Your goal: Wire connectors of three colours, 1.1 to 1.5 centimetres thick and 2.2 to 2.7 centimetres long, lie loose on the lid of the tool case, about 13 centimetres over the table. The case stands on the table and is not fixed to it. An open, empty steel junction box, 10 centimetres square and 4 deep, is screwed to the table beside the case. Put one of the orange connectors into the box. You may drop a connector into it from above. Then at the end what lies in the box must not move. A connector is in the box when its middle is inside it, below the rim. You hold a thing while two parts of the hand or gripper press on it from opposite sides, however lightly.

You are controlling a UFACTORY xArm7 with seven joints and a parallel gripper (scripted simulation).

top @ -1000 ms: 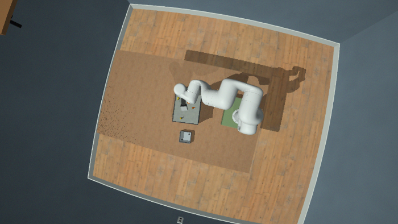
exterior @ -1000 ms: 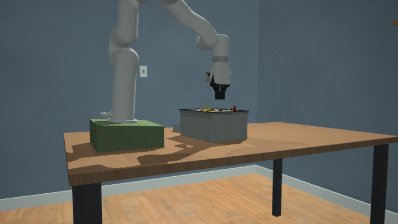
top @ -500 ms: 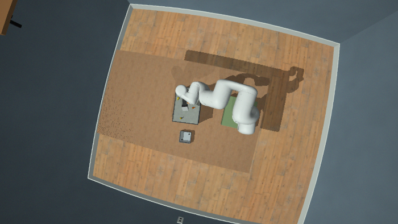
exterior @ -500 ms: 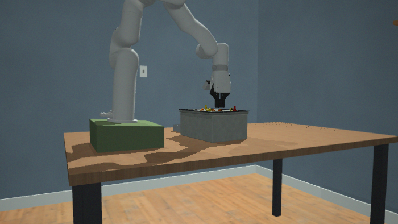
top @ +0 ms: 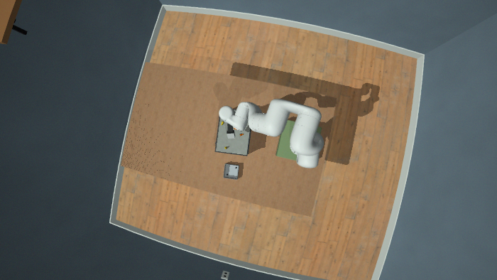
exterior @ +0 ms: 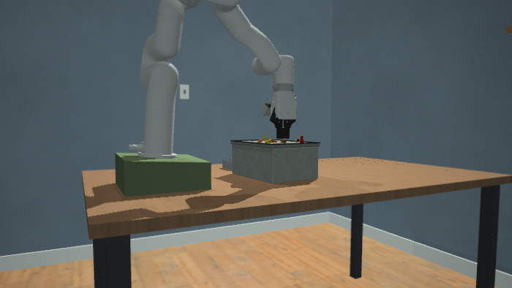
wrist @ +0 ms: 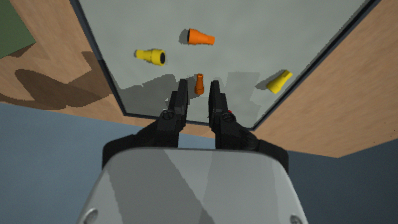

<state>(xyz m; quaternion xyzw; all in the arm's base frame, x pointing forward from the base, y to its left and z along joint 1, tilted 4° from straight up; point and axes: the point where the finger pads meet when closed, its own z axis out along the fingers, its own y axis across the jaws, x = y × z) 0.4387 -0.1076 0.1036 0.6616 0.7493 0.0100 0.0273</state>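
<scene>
Now: hand 35 cm to the right of the steel junction box, 17 cm above it and 1 cm short of it. Round my hand: yellow connector: 18 cm to the left, 4 cm ahead, 3 cm below; grey tool case: 7 cm to the left, 7 cm below, 1 cm ahead.
</scene>
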